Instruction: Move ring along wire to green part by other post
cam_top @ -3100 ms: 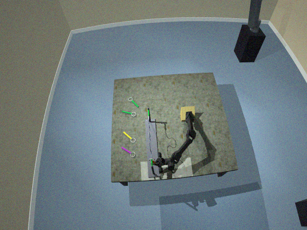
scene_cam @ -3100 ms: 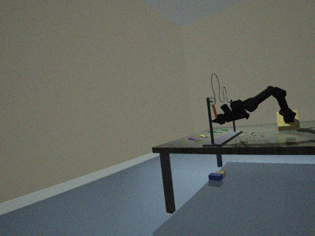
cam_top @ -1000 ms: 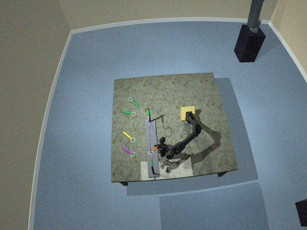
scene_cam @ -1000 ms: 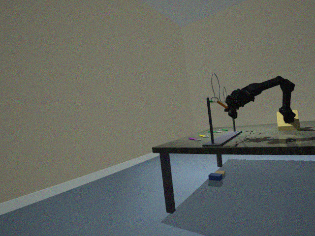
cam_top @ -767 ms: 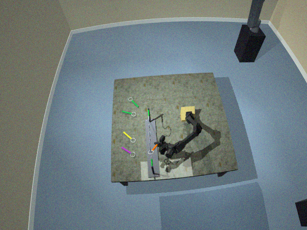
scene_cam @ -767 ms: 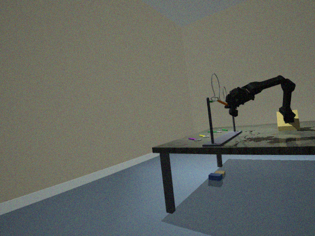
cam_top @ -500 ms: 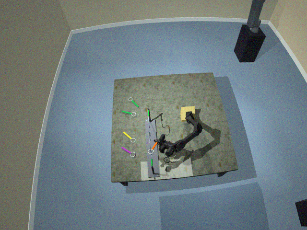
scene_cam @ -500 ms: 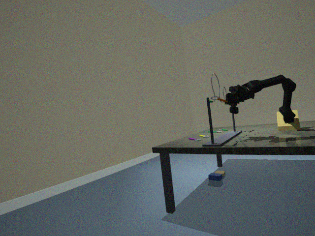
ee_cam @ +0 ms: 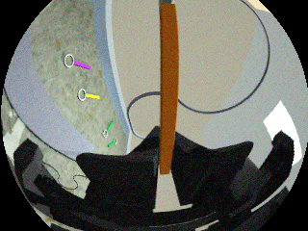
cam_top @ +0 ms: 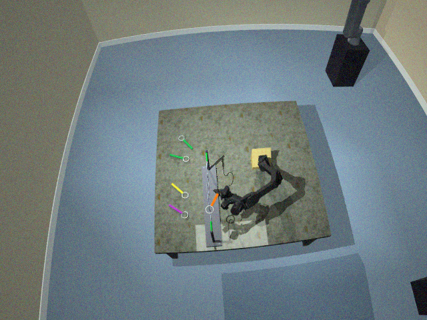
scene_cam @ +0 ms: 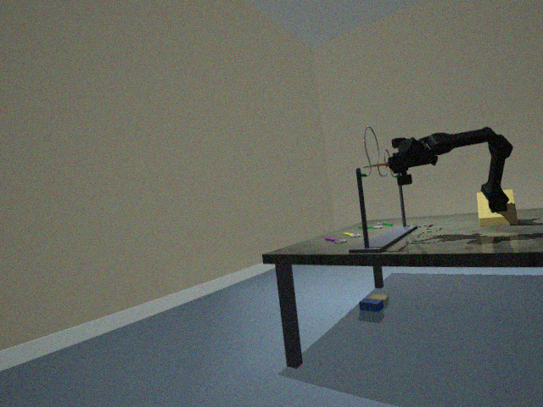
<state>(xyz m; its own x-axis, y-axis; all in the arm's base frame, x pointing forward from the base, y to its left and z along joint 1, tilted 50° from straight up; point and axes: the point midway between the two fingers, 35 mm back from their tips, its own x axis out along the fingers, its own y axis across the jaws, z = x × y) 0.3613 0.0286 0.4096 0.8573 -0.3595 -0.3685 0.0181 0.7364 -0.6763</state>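
Now: gripper tip 9 cm to the right of the orange-handled ring and 1 cm short of it.
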